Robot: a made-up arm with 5 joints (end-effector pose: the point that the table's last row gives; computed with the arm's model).
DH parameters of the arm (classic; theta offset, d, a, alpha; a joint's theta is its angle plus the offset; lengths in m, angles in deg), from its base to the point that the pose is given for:
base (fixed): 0 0.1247 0 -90
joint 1: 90 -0.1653 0.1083 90
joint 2: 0 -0.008 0.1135 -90
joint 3: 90 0.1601 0.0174 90
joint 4: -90 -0.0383 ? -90
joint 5: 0 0.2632 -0.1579 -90
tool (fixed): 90 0.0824 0 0
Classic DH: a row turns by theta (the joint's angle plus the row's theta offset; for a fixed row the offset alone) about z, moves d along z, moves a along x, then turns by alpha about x.
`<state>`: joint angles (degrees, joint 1 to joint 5).
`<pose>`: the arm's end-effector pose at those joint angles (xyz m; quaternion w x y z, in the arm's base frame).
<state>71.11 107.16 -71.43 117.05 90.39</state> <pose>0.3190 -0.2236 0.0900 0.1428 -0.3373 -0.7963 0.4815</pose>
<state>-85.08 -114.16 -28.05 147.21 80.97</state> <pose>0.3470 -0.3801 0.3247 0.0808 -0.3673 0.3756 0.8470</pose>
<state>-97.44 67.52 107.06 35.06 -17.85</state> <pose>-0.2474 -0.0734 0.3064 0.9627 0.0161 0.0722 0.2603</pose>
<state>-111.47 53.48 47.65 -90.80 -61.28</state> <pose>0.1153 -0.2088 0.3857 0.3290 -0.1292 0.0983 0.9303</pose>
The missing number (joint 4, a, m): 0.0898
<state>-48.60 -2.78 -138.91 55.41 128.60</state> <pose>0.4207 0.1317 0.1328 0.3826 0.2396 -0.4276 -0.7832</pose>
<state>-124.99 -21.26 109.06 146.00 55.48</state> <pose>0.4847 -0.0487 0.3070 0.1848 0.0776 0.4913 -0.8476</pose>
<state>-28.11 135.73 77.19 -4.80 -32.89</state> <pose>0.1789 -0.4037 0.0413 0.1381 0.6330 0.3397 0.6818</pose>
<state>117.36 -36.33 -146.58 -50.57 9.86</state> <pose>-0.4010 -0.3525 0.1671 0.7370 0.0229 -0.3564 0.5738</pose>
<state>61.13 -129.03 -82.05 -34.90 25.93</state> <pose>0.0202 -0.5187 0.2388 0.0768 -0.3208 -0.2011 0.9224</pose>
